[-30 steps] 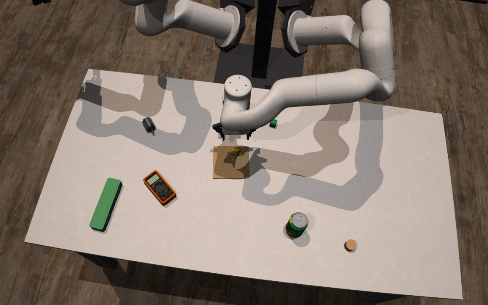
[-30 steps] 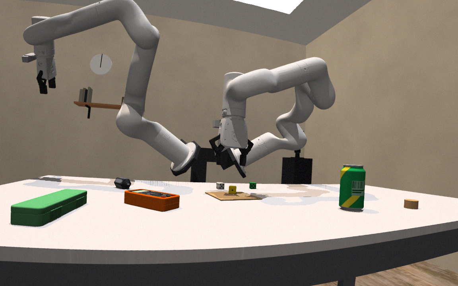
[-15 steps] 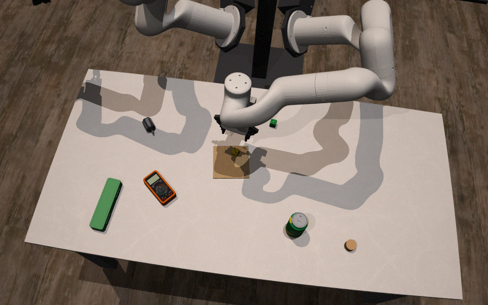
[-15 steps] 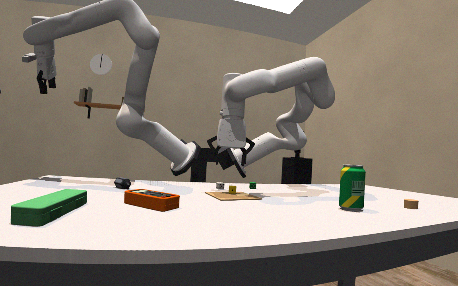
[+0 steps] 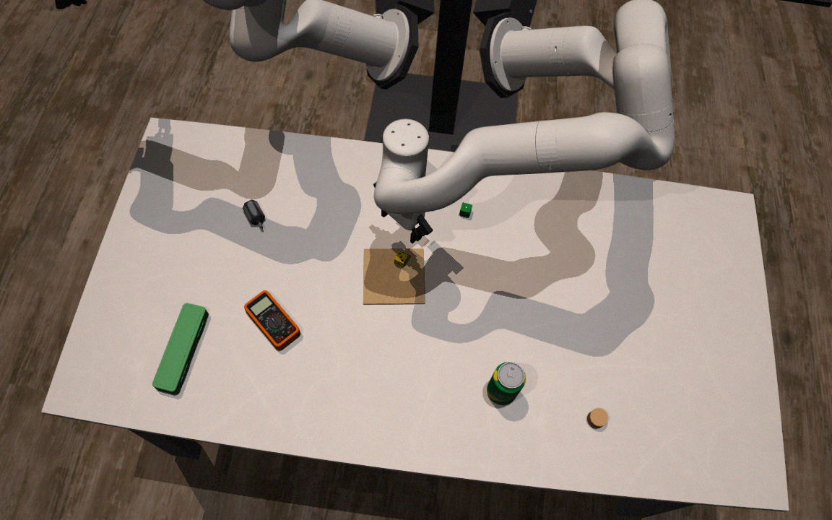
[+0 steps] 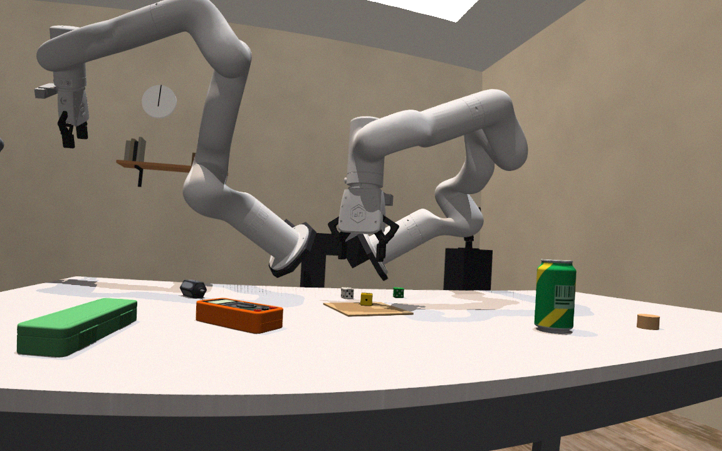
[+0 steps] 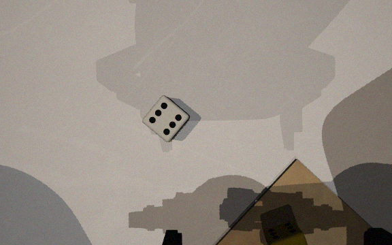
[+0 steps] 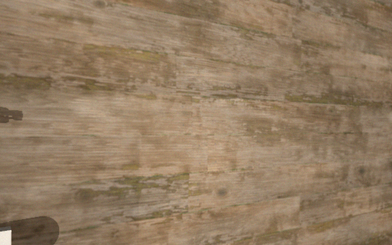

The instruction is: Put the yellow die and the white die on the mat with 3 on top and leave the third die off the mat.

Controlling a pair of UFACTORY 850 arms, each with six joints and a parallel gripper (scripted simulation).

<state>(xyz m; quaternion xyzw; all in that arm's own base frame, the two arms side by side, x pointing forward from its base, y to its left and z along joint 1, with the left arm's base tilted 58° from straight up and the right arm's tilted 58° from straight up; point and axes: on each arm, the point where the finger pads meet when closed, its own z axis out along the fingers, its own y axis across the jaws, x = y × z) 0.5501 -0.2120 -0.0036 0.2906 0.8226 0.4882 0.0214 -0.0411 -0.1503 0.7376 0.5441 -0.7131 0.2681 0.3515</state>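
Observation:
Now: left hand 90 mm past the white die and 90 mm above it. Also, from my left hand: green die: 110 mm behind, 150 mm to the left, 90 mm below; tan mat: 80 mm ahead, 10 mm to the right, 110 mm below; yellow die: 40 mm ahead, 90 mm below.

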